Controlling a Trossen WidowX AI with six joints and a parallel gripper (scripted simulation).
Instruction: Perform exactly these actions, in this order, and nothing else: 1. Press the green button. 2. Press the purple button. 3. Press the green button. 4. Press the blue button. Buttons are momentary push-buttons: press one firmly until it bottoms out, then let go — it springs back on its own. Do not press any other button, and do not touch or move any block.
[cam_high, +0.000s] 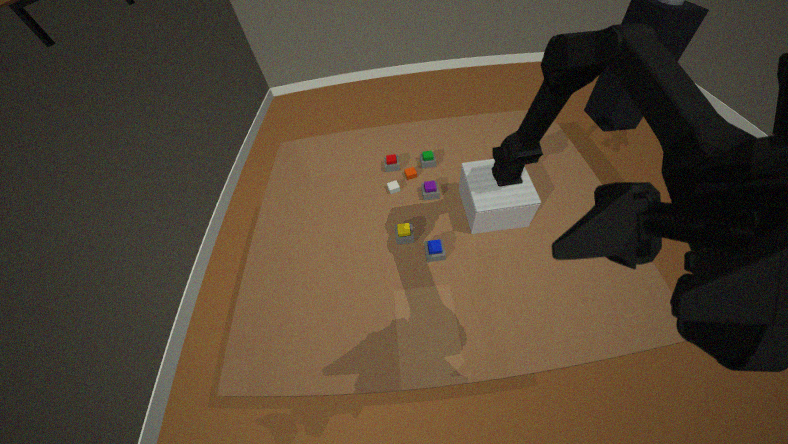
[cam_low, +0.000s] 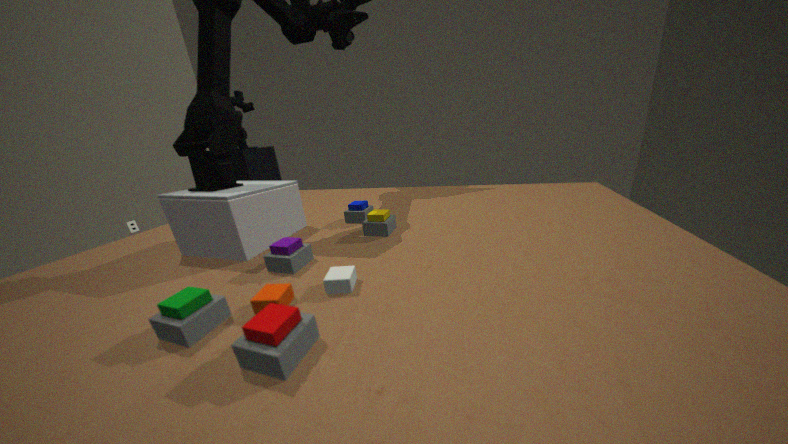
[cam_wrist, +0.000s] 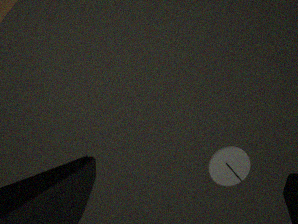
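The green button is 1 cm behind my gripper tip, 63 cm to the right of it and 46 cm below it. The rest, counted from my gripper tip: blue button (3 cm ahead, 29 cm to the right, 46 cm below); then purple button (1 cm ahead, 49 cm to the right, 46 cm below); then yellow button (10 cm ahead, 35 cm to the right, 46 cm below).
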